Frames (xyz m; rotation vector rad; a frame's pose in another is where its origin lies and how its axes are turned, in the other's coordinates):
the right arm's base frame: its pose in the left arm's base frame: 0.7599 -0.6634 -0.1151 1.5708 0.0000 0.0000
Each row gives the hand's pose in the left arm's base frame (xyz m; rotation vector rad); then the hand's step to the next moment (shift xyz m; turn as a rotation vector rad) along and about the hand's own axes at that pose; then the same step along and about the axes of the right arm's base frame.
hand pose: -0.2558 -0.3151 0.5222 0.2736 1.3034 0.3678
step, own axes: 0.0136 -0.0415 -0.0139 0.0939 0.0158 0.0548
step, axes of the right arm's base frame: -0.0059 -0.0320 0.0323 0.0720 -0.0632 -0.0537
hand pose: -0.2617 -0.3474 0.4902 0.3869 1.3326 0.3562
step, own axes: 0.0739 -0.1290 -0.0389 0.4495 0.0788 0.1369
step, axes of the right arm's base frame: -0.0194 -0.1315 0.0772 0.2219 -0.3252 -0.2684
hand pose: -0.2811 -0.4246 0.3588 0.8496 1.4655 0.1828
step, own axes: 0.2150 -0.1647 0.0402 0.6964 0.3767 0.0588
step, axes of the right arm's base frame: 0.0063 -0.2737 0.0045 0.3004 -0.3330 -0.6551
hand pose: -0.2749 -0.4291 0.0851 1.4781 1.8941 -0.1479
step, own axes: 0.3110 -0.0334 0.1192 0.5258 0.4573 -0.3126
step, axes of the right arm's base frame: -0.0010 -0.2831 -0.1787 0.2146 0.0678 -0.7298
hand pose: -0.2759 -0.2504 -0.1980 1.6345 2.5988 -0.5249
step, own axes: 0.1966 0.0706 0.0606 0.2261 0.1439 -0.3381
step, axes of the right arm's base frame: -0.0355 -0.1152 -0.1811 0.0773 0.2353 -0.3533
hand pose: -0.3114 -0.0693 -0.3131 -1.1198 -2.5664 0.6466
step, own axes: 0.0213 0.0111 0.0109 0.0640 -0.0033 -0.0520
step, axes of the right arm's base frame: -0.0117 -0.0136 -0.0193 -0.0234 0.0507 -0.0607
